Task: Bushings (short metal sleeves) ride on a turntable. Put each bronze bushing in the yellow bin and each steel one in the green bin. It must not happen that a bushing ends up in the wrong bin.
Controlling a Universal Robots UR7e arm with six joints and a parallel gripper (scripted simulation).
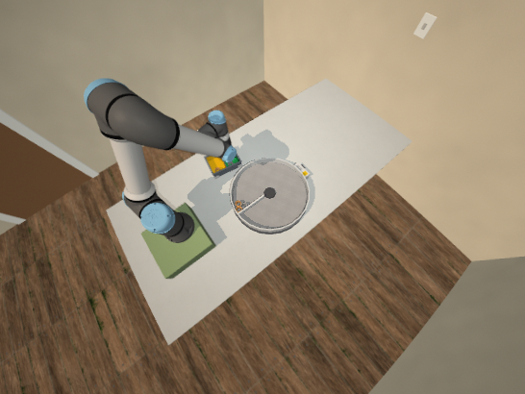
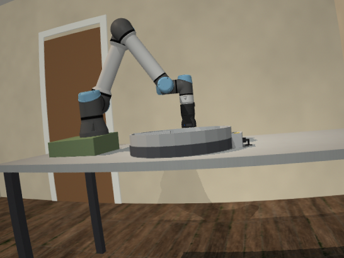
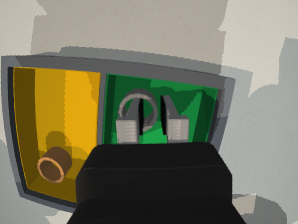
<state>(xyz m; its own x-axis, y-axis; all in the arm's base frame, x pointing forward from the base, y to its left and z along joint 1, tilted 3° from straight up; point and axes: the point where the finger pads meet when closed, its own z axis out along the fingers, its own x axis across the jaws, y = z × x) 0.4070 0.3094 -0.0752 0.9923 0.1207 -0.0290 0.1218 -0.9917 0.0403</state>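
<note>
Right now my hand is 40 mm past the yellow bin, 30 mm to the left of it and 10 mm above it. Round my hand: grey turntable (80 mm ahead, 370 mm to the right, 20 mm above).
</note>
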